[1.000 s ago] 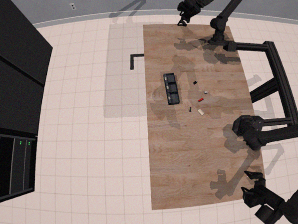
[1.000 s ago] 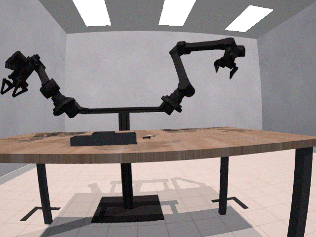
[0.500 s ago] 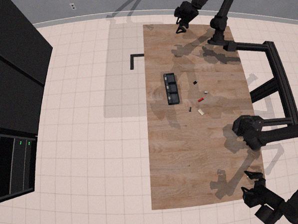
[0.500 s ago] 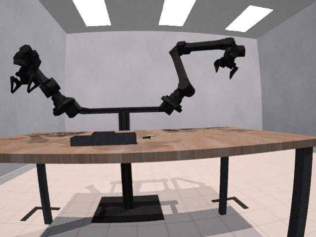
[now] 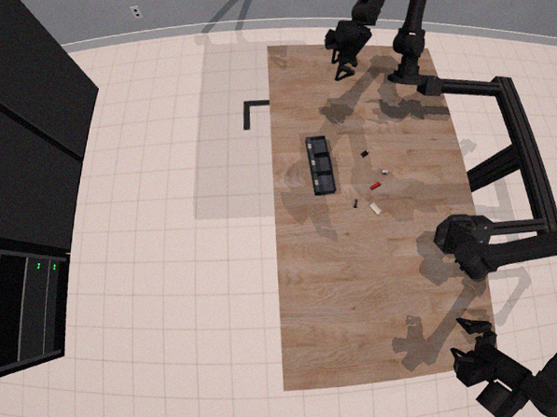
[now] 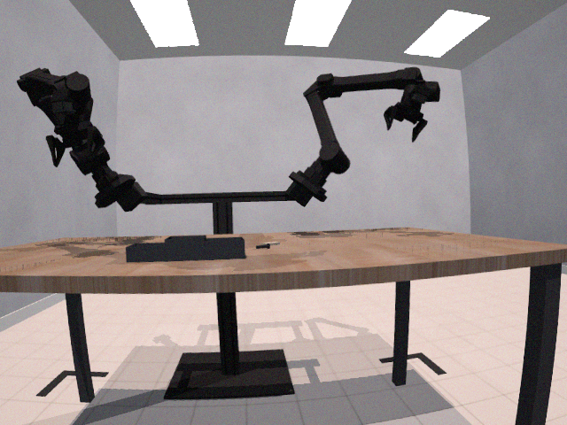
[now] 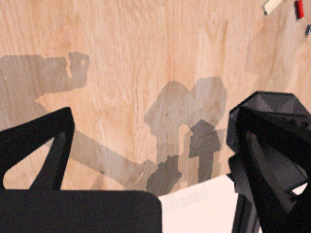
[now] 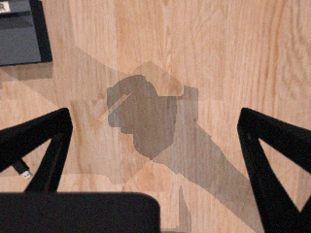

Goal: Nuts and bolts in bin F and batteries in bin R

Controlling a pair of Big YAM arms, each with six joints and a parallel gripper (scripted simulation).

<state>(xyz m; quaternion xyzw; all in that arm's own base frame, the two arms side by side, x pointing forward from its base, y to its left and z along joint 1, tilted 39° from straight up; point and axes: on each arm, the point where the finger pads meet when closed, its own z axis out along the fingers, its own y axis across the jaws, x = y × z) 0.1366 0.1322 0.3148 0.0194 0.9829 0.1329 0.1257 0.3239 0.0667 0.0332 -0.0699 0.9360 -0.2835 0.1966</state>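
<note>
My right gripper is now 14 cm past the red battery, 42 cm to the right of it and 23 cm above it. Round my right hand: black three-compartment bin row (9 cm ahead, 30 cm to the left, 22 cm below); then silver piece (20 cm behind, 36 cm to the left, 23 cm below); then black bolt (3 cm behind, 49 cm to the left, 23 cm below).
</note>
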